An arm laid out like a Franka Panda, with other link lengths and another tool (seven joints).
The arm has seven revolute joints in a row. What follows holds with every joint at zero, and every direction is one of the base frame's. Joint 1 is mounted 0.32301 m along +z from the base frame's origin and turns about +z. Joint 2 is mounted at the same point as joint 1 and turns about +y. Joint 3 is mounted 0.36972 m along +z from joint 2 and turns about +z. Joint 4 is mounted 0.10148 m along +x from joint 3 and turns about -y. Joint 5 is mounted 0.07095 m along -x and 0.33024 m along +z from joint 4 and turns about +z. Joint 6 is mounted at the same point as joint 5 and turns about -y. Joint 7 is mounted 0.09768 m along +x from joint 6 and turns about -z. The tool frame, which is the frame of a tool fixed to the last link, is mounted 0.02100 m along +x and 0.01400 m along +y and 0.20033 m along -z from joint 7; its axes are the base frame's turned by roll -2.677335, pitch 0.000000 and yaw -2.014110 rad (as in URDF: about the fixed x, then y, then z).
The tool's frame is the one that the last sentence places.
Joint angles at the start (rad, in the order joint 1, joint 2, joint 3, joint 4, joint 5, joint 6, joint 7):
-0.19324, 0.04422, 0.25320, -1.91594, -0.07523, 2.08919, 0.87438
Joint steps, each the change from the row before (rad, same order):
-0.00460, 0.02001, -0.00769, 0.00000, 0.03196, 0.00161, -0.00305
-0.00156, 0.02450, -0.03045, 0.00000, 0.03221, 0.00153, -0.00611
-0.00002, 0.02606, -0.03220, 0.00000, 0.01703, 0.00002, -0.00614
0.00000, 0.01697, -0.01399, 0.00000, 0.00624, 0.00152, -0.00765
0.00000, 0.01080, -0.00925, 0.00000, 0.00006, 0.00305, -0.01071
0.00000, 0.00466, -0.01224, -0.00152, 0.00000, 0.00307, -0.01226
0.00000, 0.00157, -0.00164, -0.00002, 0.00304, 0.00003, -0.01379
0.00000, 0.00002, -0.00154, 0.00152, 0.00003, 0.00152, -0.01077
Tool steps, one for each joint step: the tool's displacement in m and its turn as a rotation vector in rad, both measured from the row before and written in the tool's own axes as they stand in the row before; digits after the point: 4 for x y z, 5 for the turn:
0.0004, 0.0023, 0.0126, -0.03489, 0.01986, 0.01778
0.0038, -0.0066, 0.0203, -0.03326, 0.03218, 0.03069
0.0043, -0.0082, 0.0218, -0.02043, 0.03439, 0.02182
0.0013, -0.0025, 0.0124, -0.00963, 0.01602, 0.00304
0.0005, -0.0023, 0.0079, -0.00215, 0.00591, -0.00425
0.0017, -0.0048, 0.0058, 0.00064, 0.00288, -0.00148
0.0000, 0.0001, 0.0010, -0.00288, -0.00412, -0.00977
-0.0006, -0.0012, -0.0004, 0.00118, -0.00666, -0.00702

